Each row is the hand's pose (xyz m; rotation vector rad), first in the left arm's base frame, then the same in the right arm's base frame.
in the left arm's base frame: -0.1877 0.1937 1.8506 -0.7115 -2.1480 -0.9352
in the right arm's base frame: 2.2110 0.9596 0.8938 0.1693 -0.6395 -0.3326
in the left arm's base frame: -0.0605 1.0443 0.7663 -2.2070 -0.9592 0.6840
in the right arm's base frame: 0.9917 1.2956 1.4558 -0.2479 -1.1341 1.6030
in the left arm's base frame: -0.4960 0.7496 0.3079 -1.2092 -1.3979 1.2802
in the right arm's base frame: 0.6214 0.7162 1.3385 0.9139 -1.0903 1.4759
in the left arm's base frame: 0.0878 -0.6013 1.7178 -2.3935 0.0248 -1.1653
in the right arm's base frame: 2.1966 0.8371 0.0510 -1.6644 -0.2411 0.8391
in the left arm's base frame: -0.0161 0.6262 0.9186 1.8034 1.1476 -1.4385
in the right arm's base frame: 1.2095 1.1727 1.0850 0.0180 -2.6728 1.4335
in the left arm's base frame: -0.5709 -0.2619 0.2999 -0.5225 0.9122 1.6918
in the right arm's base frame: 0.7907 0.2048 0.4790 -0.8239 -0.7011 -2.6563
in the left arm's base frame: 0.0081 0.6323 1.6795 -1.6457 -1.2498 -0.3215
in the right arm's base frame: 1.9547 1.3022 1.1712 -0.2443 -0.5738 0.7921
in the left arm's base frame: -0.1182 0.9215 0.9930 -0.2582 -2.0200 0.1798
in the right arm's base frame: 1.2395 1.2219 1.4010 1.0724 -0.5909 0.1671
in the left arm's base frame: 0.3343 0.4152 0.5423 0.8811 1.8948 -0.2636
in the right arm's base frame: 0.8512 1.3392 0.6941 0.0833 -2.6502 -0.4759
